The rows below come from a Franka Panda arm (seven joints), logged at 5 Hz.
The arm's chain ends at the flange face. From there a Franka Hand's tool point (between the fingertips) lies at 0.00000 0.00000 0.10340 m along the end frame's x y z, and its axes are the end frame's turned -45 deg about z.
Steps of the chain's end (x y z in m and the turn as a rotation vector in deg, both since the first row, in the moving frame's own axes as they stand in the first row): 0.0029, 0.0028, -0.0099, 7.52, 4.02, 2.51; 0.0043, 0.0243, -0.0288, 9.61, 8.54, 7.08; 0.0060, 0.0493, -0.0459, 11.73, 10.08, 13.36; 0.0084, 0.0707, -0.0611, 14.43, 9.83, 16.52; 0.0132, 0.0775, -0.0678, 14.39, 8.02, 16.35; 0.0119, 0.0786, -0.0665, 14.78, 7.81, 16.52
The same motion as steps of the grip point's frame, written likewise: 0.0148, -0.0001, -0.0110, 2.47, 8.16, 2.51; 0.0089, 0.0203, -0.0314, 0.76, 12.83, 7.08; -0.0031, 0.0403, -0.0496, 1.17, 15.42, 13.36; -0.0132, 0.0546, -0.0658, 3.25, 17.15, 16.52; -0.0165, 0.0603, -0.0720, 4.50, 15.85, 16.35; -0.0179, 0.0594, -0.0708, 4.93, 15.97, 16.52
